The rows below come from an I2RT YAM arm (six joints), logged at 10 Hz.
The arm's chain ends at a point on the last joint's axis. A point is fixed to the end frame.
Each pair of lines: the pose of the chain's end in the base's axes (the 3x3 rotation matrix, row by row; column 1 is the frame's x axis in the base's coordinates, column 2 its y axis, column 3 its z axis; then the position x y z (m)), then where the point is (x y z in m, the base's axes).
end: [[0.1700 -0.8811 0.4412], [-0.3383 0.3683 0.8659], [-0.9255 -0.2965 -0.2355]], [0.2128 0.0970 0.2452]
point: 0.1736 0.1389 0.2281
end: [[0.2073 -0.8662 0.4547], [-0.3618 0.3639 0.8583], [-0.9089 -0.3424 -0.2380]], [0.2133 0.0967 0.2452]
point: 0.1751 0.1383 0.2254
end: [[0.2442 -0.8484 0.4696], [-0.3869 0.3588 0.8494], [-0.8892 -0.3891 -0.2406]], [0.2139 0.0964 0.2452]
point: 0.1768 0.1376 0.2227
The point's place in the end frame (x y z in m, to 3 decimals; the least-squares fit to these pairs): -0.005 0.055 0.023
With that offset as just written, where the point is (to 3 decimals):
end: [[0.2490 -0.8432 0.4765], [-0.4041 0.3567 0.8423], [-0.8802 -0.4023 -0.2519]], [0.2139 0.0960 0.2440]
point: 0.177 0.137 0.220
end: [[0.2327 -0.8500 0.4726], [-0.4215 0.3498 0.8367], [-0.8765 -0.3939 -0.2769]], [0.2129 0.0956 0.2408]
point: 0.176 0.136 0.217
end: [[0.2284 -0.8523 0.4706], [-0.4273 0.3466 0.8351], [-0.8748 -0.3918 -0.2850]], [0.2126 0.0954 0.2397]
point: 0.175 0.136 0.216
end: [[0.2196 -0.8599 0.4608], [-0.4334 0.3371 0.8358], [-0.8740 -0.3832 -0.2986]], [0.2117 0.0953 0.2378]
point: 0.174 0.135 0.214
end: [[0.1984 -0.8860 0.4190], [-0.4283 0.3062 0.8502], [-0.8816 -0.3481 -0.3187]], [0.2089 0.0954 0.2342]
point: 0.169 0.134 0.212
